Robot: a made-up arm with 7 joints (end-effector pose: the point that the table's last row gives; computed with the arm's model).
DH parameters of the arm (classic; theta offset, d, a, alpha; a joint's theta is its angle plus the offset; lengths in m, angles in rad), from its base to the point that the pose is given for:
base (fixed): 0 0.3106 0.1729 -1.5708
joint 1: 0 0.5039 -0.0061 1.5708
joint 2: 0 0.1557 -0.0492 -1.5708
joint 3: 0 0.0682 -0.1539 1.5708
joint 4: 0 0.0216 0.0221 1.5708
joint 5: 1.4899 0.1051 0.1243 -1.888
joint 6: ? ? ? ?
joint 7: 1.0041 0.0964 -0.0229 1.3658
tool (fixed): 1.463 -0.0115 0 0
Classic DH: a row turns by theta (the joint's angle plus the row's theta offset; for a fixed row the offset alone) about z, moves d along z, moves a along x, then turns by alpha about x.
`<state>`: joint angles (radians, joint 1 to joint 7).
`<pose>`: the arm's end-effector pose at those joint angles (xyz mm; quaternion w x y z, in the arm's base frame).
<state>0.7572 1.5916 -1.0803 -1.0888 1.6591 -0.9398 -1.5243</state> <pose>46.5 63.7 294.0 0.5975 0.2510 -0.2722 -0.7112</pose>
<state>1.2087 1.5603 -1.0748 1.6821 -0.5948 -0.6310 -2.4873</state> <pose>231.2 454.3 742.3 0.6237 -0.0147 -0.7786 0.0675</pose>
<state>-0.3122 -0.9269 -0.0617 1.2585 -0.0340 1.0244 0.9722</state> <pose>266.6 715.3 657.0 0.9784 -0.1004 0.0865 0.1587</pose>
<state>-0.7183 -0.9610 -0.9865 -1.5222 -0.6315 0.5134 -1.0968</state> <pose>-12.8 538.5 38.7 0.5997 0.2585 0.0889 -0.7521</pose>
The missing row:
joint 6: -0.6098 -0.1355 0.0588 -2.6398
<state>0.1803 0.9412 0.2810 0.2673 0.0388 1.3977 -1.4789</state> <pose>271.3 606.1 558.1 0.1058 -0.7513 -0.5352 0.3715</pose>
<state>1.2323 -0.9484 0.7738 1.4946 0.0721 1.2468 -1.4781</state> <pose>526.4 636.0 134.6 0.6046 -0.4954 0.1141 0.6132</pose>
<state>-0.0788 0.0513 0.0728 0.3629 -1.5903 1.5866 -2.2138</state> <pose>122.1 509.3 231.8 0.2388 0.4878 0.3777 -0.7499</pose>
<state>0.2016 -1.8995 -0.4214 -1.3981 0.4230 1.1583 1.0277</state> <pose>207.5 858.2 588.4 0.0505 0.0939 0.1716 0.9794</pose>
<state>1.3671 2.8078 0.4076 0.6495 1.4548 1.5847 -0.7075</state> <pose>616.4 541.5 345.2 0.7102 0.5101 -0.3565 0.3291</pose>
